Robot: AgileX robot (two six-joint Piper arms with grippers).
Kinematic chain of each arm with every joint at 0, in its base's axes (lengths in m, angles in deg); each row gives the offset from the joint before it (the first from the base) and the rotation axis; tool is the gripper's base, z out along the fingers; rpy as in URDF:
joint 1: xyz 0 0 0.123 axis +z
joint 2: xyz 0 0 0 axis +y
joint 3: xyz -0.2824 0 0.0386 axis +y
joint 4: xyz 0.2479 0 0.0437 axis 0.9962 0 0.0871
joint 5: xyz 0 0 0 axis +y
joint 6: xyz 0.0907 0 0.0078 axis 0.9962 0 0.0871
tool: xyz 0 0 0 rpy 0 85 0
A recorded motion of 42 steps. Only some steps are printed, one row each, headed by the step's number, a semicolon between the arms.
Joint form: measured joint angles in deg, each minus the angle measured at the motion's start. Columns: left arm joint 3, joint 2, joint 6, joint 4, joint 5, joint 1; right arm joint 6, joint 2, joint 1, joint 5, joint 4, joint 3.
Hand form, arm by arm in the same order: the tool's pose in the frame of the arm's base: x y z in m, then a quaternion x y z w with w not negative. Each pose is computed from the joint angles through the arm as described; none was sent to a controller.
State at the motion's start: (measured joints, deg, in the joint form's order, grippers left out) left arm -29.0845 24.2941 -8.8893 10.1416 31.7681 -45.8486; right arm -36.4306 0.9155 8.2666 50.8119 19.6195 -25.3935
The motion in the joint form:
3: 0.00 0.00 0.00 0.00 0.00 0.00; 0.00 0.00 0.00 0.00 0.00 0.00
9: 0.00 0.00 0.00 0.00 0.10 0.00; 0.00 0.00 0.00 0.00 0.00 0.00
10: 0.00 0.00 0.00 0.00 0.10 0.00; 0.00 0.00 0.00 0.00 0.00 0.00
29: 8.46 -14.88 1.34 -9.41 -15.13 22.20; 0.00 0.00 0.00 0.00 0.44 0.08
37: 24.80 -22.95 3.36 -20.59 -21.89 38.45; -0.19 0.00 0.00 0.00 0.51 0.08
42: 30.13 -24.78 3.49 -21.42 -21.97 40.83; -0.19 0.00 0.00 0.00 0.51 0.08
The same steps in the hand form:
3: 0.0661 -0.0559 0.3052 0.29611 0.77161 -0.18455 0.53186; 0.0050 0.0247 0.2789 -0.29607 0.75806 0.02946 0.58036
9: 0.0660 -0.0558 0.3050 0.29620 0.77210 -0.18419 0.53123; 0.0050 0.0247 0.2789 -0.29607 0.75806 0.02946 0.58036
10: 0.0660 -0.0558 0.3050 0.29620 0.77210 -0.18419 0.53123; 0.0050 0.0247 0.2789 -0.29607 0.75806 0.02946 0.58036
29: 0.0491 -0.0211 0.2975 0.10241 0.70231 -0.18403 0.68001; 0.0050 0.0252 0.2787 -0.29560 0.75808 0.03333 0.58036
37: 0.0540 -0.0099 0.2216 -0.04196 0.71676 -0.15103 0.67948; 0.0050 0.0253 0.2787 -0.29677 0.75753 0.03296 0.58050
42: 0.0557 -0.0080 0.1921 -0.06279 0.73560 -0.13806 0.66022; 0.0050 0.0253 0.2787 -0.29677 0.75753 0.03296 0.58050

